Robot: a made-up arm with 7 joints.
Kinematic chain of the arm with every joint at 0, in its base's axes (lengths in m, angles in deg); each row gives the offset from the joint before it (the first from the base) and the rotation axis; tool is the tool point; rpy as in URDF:
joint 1: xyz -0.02 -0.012 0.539 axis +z
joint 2: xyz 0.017 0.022 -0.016 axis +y
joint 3: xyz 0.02 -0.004 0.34 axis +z
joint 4: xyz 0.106 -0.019 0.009 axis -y
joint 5: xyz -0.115 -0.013 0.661 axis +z
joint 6: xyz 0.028 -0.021 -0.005 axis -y
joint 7: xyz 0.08 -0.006 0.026 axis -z
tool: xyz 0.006 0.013 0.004 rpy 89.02 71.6 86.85
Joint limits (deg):
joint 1: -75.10..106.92
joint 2: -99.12..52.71
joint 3: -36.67..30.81
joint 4: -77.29..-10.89
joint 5: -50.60..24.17
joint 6: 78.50..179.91
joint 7: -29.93..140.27
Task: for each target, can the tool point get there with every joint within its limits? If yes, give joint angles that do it. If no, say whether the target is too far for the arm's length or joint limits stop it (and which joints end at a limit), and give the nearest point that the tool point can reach.
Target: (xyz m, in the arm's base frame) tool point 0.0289 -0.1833 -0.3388
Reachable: no: joint limits stop it (at a limit: joint 2, joint 4, joint 5, joint 6, joint 7) | nearest point 0.2535 -0.9702 0.2188 | short by 0.990 m
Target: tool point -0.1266 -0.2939 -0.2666
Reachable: no: joint limits stop it (at a limit: joint 1, joint 2, joint 4, joint 5, joint 6, joint 7) | nearest point 0.0518 -1.0078 0.2394 | short by 0.893 m
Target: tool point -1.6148 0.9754 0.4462
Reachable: no: too far | nearest point -0.9653 0.5733 0.5063 | short by 0.766 m
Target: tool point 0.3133 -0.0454 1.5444
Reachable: yes | joints 25.34 -22.06 -12.10 -59.93 9.59 126.78 24.89
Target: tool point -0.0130 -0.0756 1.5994
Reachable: yes | joints -21.11 -34.91 -3.20 -56.22 -5.88 121.87 -9.97
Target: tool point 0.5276 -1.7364 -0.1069
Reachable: no: too far | nearest point 0.3013 -1.0152 0.2827 | short by 0.850 m
